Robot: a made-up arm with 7 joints.
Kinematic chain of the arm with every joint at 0, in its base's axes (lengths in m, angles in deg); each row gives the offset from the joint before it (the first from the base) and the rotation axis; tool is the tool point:
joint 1: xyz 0 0 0.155 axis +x
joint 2: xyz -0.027 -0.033 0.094 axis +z
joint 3: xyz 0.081 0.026 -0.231 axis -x
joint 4: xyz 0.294 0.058 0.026 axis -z
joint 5: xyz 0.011 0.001 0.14 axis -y
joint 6: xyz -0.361 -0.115 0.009 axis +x
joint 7: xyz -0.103 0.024 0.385 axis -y
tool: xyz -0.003 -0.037 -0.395
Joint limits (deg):
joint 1: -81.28..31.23
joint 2: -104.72..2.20
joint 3: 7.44..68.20
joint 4: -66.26..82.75
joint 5: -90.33..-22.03
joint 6: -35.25..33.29
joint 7: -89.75..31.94
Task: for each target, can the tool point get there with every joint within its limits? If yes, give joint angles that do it. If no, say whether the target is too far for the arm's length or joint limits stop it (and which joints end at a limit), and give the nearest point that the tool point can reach.
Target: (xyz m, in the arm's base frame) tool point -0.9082 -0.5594 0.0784
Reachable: no: joint limits stop it (at a limit: joint 1, joint 3, joint 4, joint 5, joint 6) | nearest point -0.5321 -0.5043 0.3868 | short by 0.490 m
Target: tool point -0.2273 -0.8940 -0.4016
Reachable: no: joint limits stop it (at a limit: joint 1, joint 2, joint 3, joint 5, joint 6) | nearest point -0.0119 -0.4010 -0.5543 | short by 0.559 m
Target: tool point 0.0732 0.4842 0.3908
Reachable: yes | joints 13.62 -11.31 24.63 54.82 -28.12 -7.01 -16.61
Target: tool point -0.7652 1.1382 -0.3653
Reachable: no: joint limits stop it (at a limit: joint 2, joint 3, joint 5, joint 6, joint 7) | nearest point -0.3436 0.8129 -0.2166 | short by 0.553 m
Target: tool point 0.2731 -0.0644 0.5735
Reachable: yes | joints 1.48 -42.67 24.04 -5.70 -68.73 24.00 3.83
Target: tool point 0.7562 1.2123 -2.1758
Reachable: no: too far | nearest point 0.5521 0.5171 -0.8391 | short by 1.520 m
